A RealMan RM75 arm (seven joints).
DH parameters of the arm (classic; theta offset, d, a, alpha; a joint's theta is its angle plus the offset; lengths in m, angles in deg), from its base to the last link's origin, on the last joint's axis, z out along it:
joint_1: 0 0.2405 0 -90
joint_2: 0 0 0 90
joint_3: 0 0.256 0 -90
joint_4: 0 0 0 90
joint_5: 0 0.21 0 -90
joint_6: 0 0 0 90
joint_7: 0 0.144 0 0
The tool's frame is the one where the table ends.
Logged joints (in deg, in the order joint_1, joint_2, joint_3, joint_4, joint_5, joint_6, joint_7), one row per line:
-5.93, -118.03, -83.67, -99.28, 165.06, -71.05, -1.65
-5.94, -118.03, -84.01, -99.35, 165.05, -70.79, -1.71
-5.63, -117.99, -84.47, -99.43, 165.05, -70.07, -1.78
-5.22, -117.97, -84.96, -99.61, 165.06, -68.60, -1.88
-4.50, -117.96, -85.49, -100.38, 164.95, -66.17, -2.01
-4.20, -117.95, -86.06, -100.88, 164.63, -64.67, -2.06
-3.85, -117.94, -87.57, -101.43, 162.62, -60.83, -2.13
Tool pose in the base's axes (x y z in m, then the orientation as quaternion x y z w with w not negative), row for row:
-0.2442, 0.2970, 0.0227, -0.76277, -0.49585, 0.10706, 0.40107
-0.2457, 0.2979, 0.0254, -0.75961, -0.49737, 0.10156, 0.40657
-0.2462, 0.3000, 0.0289, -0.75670, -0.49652, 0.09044, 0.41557
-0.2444, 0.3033, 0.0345, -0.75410, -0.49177, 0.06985, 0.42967
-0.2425, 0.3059, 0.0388, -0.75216, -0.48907, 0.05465, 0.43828
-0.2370, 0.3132, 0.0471, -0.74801, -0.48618, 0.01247, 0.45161
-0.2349, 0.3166, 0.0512, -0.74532, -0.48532, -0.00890, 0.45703
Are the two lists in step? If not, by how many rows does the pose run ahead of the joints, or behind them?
The pose runs 1 row ahead of the joints: the pose in row i belongs to the joints in row i + 1.
